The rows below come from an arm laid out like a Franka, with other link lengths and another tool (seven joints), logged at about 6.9 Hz.
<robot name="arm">
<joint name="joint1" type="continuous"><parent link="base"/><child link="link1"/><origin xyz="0 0 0.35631"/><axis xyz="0 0 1"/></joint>
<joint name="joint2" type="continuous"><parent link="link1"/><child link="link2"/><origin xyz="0 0 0"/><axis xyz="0 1 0"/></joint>
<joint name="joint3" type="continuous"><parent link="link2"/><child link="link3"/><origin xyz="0 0 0.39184"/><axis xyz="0 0 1"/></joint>
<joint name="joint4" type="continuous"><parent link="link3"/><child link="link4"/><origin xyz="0.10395 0 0"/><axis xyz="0 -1 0"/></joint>
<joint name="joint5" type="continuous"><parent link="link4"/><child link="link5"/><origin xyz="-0.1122 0 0.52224"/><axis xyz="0 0 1"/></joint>
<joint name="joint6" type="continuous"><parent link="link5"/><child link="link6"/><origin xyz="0 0 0"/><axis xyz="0 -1 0"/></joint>
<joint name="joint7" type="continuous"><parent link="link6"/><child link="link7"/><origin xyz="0.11 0 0"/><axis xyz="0 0 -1"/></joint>
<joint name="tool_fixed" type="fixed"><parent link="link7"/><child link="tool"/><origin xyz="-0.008 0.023 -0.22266" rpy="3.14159 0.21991 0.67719"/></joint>
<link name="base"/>
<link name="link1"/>
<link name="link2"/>
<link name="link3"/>
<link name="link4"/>
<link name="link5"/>
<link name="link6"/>
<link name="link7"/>
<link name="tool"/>
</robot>
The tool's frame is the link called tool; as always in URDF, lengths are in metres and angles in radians. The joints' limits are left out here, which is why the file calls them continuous.
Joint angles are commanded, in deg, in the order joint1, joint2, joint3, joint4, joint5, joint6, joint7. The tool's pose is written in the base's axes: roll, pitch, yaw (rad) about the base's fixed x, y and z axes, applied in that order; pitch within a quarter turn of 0, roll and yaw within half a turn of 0; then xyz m. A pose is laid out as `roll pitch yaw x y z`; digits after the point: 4 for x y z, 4 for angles.
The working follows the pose.
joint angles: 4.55 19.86 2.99 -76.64 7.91 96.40 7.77
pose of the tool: -3.0063 0.1406 0.6789 0.8543 0.1603 0.5256
Where each joint sits with the arm in this pose, in the base's axes (m; each line is computed from the numbers above, not from the rounded line before):
joint1: 0.0000 0.0000 0.3563
joint2: 0.0000 0.0000 0.3563
joint3: 0.1327 0.0106 0.7248
joint4: 0.2296 0.0237 0.6896
joint5: 0.7569 0.0909 0.7422
joint6: 0.7569 0.0909 0.7422
joint7: 0.8662 0.1033 0.7419
the tool: 0.8543 0.1603 0.5256

